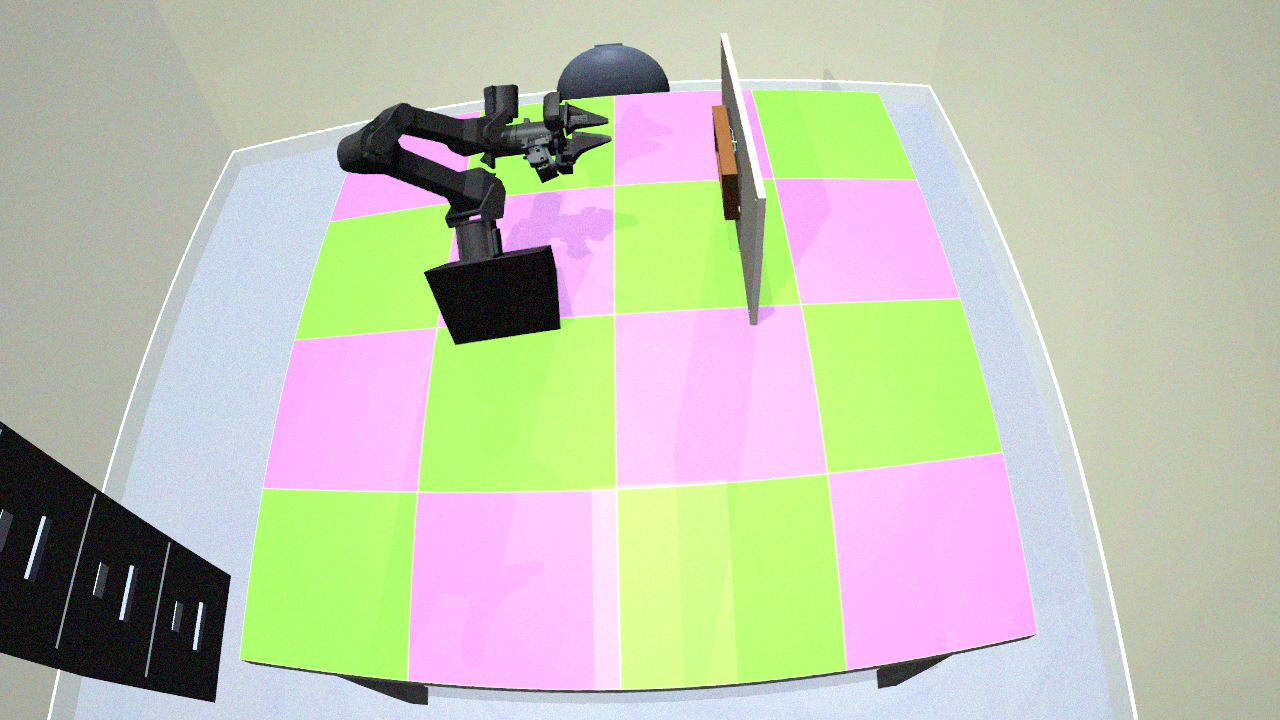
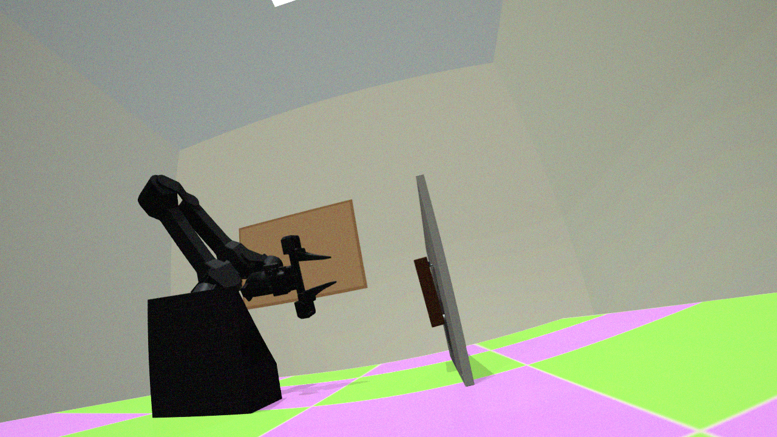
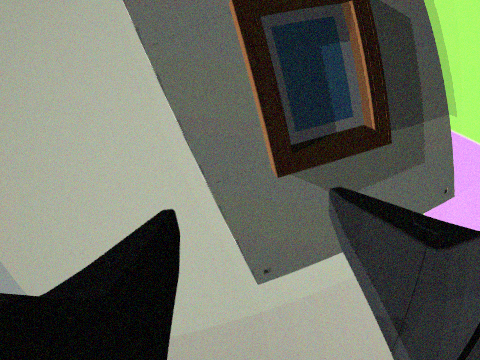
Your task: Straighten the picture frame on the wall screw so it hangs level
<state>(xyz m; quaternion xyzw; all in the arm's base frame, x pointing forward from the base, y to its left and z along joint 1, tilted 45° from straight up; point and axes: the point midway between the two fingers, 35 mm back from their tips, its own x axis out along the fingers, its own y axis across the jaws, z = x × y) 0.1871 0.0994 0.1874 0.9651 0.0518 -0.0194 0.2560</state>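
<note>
The picture frame lies 200 mm ahead of my gripper tip and 90 mm below it. Round my gripper tip: wall panel (210 mm ahead, 100 mm below).
</note>
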